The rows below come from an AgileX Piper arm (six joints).
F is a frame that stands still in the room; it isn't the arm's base.
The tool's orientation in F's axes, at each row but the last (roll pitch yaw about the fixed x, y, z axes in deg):
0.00 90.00 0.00
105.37 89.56 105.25
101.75 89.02 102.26
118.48 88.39 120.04
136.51 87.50 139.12
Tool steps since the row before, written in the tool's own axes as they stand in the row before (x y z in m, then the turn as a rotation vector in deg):
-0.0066 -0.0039 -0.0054 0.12 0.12 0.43
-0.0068 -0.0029 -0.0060 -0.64 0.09 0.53
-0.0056 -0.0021 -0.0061 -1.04 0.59 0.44
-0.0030 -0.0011 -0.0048 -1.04 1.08 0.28
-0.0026 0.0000 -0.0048 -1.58 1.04 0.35
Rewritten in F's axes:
-0.0054 -0.0039 0.0066 0.43 0.12 -0.12
-0.0060 -0.0029 0.0068 0.53 0.08 0.64
-0.0061 -0.0022 0.0056 0.44 0.58 1.05
-0.0047 -0.0013 0.0030 0.27 1.06 1.06
-0.0047 -0.0003 0.0027 0.35 1.01 1.60

